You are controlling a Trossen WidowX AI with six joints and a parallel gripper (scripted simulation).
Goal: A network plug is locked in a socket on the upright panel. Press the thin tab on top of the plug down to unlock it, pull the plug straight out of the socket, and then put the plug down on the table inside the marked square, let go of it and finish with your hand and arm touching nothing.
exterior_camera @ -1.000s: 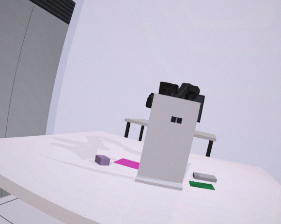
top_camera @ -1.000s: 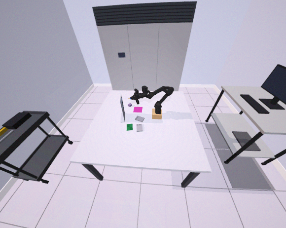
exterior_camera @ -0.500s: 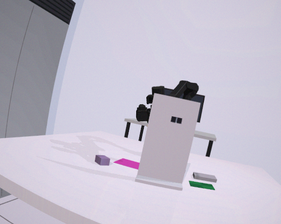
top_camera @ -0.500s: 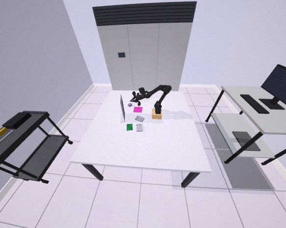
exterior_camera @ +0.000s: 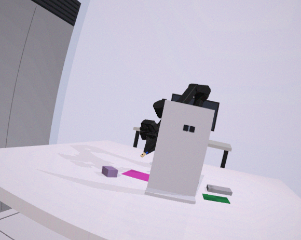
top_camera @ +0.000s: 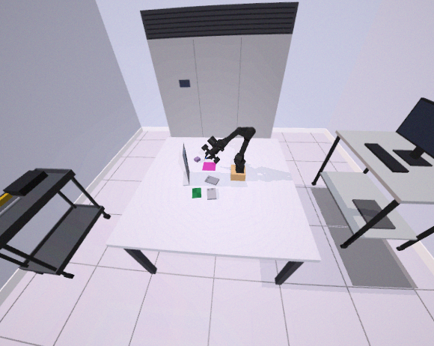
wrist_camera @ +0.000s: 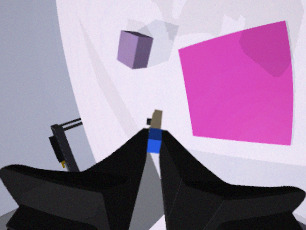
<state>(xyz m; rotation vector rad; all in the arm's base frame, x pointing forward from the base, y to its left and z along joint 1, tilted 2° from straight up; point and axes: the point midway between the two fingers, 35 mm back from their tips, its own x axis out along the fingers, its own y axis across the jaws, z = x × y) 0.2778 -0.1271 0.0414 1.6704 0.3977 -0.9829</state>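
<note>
Right now my gripper tip is 100 mm above the magenta marked square, 30 mm past it and 10 mm to the left of it. Round my gripper tip: green flat card (320 mm to the left, 100 mm below, 50 mm ahead); white panel (160 mm to the left, 140 mm ahead, 40 mm above).
</note>
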